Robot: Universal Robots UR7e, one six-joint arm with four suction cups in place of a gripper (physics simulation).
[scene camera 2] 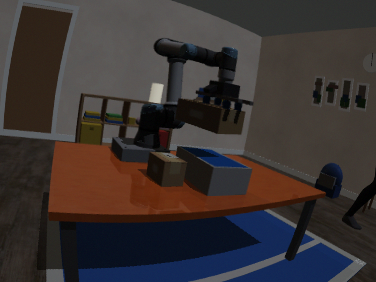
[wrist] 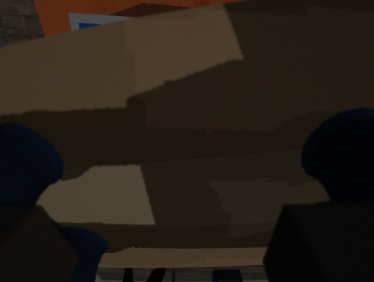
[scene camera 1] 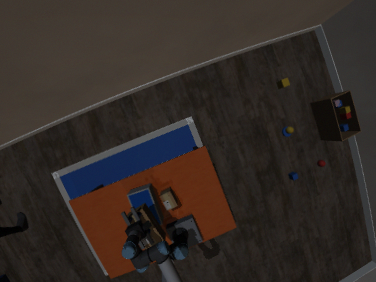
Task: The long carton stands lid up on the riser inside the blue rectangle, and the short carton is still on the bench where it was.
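Seen in the pictures: hand at its tool point: (wrist: 183, 190); arm's base at its link origin: (scene camera 2: 146, 144) (scene camera 1: 180, 235).
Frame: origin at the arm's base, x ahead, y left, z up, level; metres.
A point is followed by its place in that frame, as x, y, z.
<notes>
The long carton (scene camera 1: 154, 229) @[0.311, 0.092, 0.278] (scene camera 2: 197, 115) @[0.346, 0.090, 0.220] (wrist: 180, 95) @[0.388, 0.120, 0.275] is a brown box, held roughly level in the air above the bench. My gripper (scene camera 2: 222, 103) (wrist: 182, 160) @[0.385, 0.180, 0.266] has its dark blue suction cups against the carton's top. The riser (scene camera 2: 229, 181) @[0.554, 0.175, -0.011] is a grey box with a blue rectangle (scene camera 1: 141, 196) @[0.500, 0.170, 0.047] (scene camera 2: 227, 161) @[0.450, 0.223, 0.047] on top, partly below the carton in the overhead view. A strip of the blue rectangle (wrist: 87, 25) @[0.526, 0.099, 0.047] also shows at the wrist view's top left. The short carton (scene camera 1: 169, 201) @[0.363, -0.033, 0.032] (scene camera 2: 169, 170) @[0.447, -0.046, -0.004] stands on the orange bench (scene camera 1: 200, 175) @[0.448, -0.374, -0.073] (scene camera 2: 100, 192) @[0.534, -0.333, -0.073], close beside the riser.
The arm's grey base block (scene camera 1: 191, 229) @[0.010, -0.116, -0.003] (scene camera 2: 131, 150) @[0.113, -0.116, -0.013] stands on the bench near the short carton. A shelf unit (scene camera 2: 79, 117) is behind the arm. A person's leg (scene camera 2: 362, 200) and a blue backpack (scene camera 2: 332, 175) are at the right, away from the bench.
</notes>
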